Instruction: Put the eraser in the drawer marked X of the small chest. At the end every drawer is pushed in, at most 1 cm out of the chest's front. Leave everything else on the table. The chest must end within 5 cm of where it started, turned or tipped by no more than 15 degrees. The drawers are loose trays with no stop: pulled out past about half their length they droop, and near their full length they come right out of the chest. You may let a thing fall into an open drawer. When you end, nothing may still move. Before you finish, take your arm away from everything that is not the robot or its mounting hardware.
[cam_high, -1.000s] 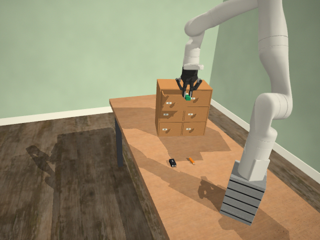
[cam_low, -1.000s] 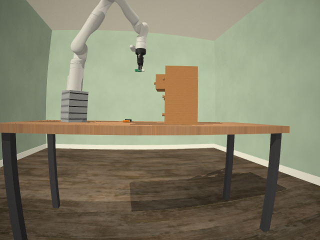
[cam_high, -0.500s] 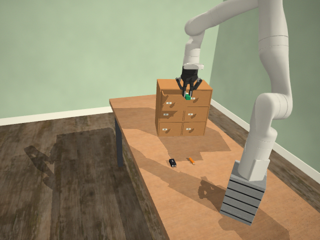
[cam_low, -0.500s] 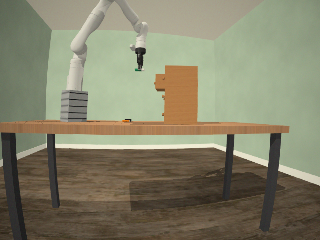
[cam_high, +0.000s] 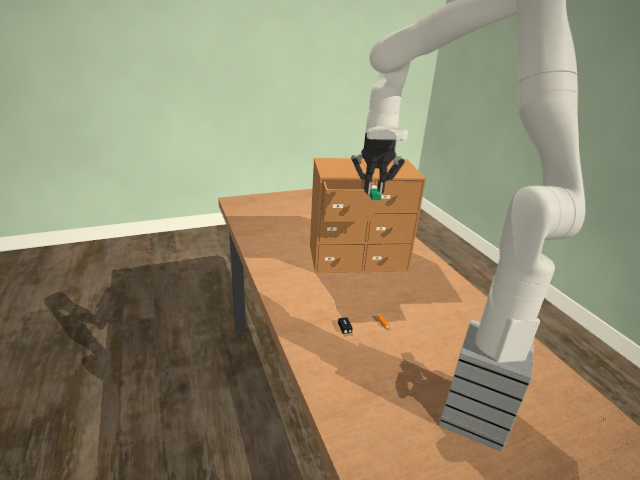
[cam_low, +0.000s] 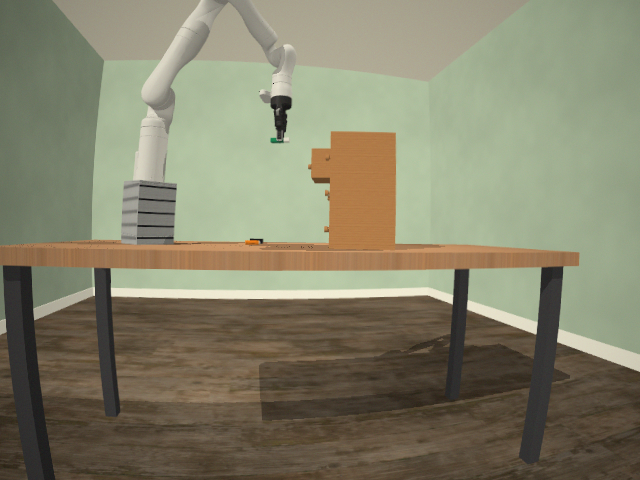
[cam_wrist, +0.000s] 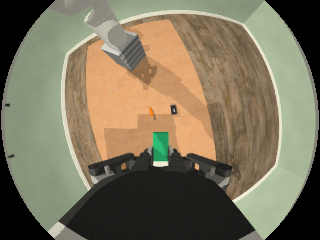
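The white eraser lies 10 mm below my hand and 10 mm ahead of it. Round my hand: black block (370 mm below, 100 mm behind, 60 mm to the left); then orange pencil stub (370 mm below, 80 mm behind, 50 mm to the right).
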